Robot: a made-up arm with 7 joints. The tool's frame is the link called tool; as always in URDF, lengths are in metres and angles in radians. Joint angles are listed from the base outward. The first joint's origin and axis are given. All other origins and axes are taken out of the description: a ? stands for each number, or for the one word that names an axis. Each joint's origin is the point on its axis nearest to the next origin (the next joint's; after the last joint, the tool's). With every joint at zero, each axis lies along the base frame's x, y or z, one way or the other. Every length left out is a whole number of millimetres.
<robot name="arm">
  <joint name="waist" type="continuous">
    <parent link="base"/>
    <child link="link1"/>
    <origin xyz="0 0 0.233" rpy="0 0 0"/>
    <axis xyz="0 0 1"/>
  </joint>
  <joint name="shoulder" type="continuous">
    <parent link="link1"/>
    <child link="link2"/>
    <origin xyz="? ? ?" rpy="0 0 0"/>
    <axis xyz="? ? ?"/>
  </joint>
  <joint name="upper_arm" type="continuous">
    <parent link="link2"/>
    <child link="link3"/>
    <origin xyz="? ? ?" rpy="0 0 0"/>
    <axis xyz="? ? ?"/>
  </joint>
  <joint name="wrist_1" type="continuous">
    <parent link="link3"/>
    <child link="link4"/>
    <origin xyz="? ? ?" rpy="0 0 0"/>
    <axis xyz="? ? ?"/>
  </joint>
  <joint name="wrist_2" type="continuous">
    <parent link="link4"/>
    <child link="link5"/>
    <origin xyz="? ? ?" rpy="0 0 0"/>
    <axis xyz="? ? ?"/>
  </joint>
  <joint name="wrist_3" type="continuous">
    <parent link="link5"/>
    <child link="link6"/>
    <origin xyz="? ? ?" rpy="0 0 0"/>
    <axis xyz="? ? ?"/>
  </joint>
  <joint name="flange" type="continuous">
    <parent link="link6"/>
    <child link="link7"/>
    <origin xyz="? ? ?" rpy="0 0 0"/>
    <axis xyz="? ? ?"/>
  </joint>
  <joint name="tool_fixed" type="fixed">
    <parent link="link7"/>
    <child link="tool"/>
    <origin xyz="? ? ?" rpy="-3.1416 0 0"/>
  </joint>
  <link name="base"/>
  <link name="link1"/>
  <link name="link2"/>
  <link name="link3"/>
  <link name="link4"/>
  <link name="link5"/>
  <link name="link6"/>
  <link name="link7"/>
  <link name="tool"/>
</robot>
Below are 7 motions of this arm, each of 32 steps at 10 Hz.
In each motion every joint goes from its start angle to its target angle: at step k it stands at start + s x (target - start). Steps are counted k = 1, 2, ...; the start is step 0. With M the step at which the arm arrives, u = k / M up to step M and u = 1 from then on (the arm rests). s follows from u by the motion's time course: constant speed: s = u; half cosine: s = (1 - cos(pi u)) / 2; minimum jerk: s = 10 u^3 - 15 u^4 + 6 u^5.
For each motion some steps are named. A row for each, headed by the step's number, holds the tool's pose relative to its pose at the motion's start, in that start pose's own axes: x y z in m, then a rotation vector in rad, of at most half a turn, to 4 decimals.
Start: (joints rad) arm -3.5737 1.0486 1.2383 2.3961 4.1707 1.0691 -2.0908
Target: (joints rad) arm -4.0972 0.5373 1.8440 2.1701 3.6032 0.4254 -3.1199
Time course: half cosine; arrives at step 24
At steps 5, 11, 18, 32:
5: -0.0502 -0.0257 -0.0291 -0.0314 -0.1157 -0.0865
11: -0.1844 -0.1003 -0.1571 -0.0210 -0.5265 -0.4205
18: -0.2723 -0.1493 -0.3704 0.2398 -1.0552 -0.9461
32: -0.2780 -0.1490 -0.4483 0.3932 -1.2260 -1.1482

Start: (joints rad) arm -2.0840 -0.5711 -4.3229 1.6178 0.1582 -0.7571 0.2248
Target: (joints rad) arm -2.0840 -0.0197 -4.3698 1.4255 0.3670 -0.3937 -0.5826
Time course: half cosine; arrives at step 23
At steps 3, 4, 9, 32:
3: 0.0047 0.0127 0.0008 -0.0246 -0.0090 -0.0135
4: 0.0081 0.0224 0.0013 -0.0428 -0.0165 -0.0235
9: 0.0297 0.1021 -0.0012 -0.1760 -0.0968 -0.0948
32: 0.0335 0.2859 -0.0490 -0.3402 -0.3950 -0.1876

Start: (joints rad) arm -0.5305 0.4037 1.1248 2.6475 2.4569 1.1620 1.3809
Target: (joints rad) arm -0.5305 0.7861 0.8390 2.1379 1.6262 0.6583 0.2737
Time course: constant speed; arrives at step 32
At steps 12, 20, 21, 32:
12: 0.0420 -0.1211 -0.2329 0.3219 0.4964 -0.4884
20: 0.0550 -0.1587 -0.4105 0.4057 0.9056 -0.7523
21: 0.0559 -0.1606 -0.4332 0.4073 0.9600 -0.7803
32: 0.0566 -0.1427 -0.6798 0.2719 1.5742 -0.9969

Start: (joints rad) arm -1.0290 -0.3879 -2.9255 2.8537 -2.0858 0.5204 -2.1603
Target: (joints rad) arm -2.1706 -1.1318 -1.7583 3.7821 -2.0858 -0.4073 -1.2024
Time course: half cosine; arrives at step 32
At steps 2, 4, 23, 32:
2: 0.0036 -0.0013 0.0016 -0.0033 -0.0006 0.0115
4: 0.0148 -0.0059 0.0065 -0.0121 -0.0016 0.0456
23: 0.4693 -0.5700 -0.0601 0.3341 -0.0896 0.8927
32: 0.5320 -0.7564 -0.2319 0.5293 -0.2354 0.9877

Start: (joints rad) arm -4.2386 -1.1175 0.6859 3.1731 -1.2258 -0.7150 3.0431
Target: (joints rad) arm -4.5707 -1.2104 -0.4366 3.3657 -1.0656 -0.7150 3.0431
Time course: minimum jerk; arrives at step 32
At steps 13, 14, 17, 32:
13: -0.1145 0.0884 0.0495 -0.2241 -0.1568 -0.2627
14: -0.1350 0.1062 0.0549 -0.2602 -0.1876 -0.3069
17: -0.1993 0.1668 0.0648 -0.3697 -0.2915 -0.4443
32: -0.3497 0.3451 0.0328 -0.6251 -0.5963 -0.7830

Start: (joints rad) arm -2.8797 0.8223 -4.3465 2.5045 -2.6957 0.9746 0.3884
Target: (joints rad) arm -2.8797 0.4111 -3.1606 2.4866 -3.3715 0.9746 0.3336
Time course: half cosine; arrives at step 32
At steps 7, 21, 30, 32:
7: 0.0531 0.0504 -0.0390 -0.0208 0.0787 0.0769
21: 0.2089 0.3573 -0.2826 -0.1291 0.4383 0.5264
30: 0.2082 0.4783 -0.3736 -0.1533 0.5398 0.7204
32: 0.2076 0.4827 -0.3767 -0.1538 0.5431 0.7278

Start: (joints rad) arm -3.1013 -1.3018 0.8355 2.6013 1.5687 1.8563 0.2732
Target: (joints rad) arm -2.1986 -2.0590 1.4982 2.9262 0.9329 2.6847 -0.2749
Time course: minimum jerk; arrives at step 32
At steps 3, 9, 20, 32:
3: -0.0049 -0.0072 0.0025 -0.0043 -0.0082 -0.0143
9: -0.1089 -0.1291 0.0437 -0.0950 -0.1491 -0.2782
20: -0.7172 -0.3359 0.1763 -0.7474 -0.5771 -1.2782
32: -0.9665 -0.2588 0.2384 -1.1891 -0.6888 -1.5460

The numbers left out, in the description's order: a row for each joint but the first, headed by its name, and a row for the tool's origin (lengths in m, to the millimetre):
shoulder: xyz 0 0 0, axis 0 1 0
upper_arm: xyz 0 0 0.268, axis 0 0 1
wrist_1: xyz 0.033 0 0, axis 0 -1 0
wrist_2: xyz 0.12 0 -0.529, axis 0 0 -1
wrist_3: xyz 0 0 0, axis 0 1 0
flange: xyz 0.082 0 -0.104, axis 0 0 -1
tool: xyz 0 0 0

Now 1 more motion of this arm.
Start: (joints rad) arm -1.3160 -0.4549 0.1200 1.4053 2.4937 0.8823 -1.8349
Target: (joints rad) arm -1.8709 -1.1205 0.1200 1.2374 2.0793 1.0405 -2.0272
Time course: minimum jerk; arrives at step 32
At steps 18, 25, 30, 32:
18: 0.1900 -0.1406 -0.0447 0.0967 -0.0770 -0.7242
25: 0.2261 -0.2351 -0.0608 0.1273 -0.1795 -1.0880
30: 0.2285 -0.2569 -0.0634 0.1329 -0.2093 -1.1701
32: 0.2286 -0.2575 -0.0635 0.1331 -0.2103 -1.1726

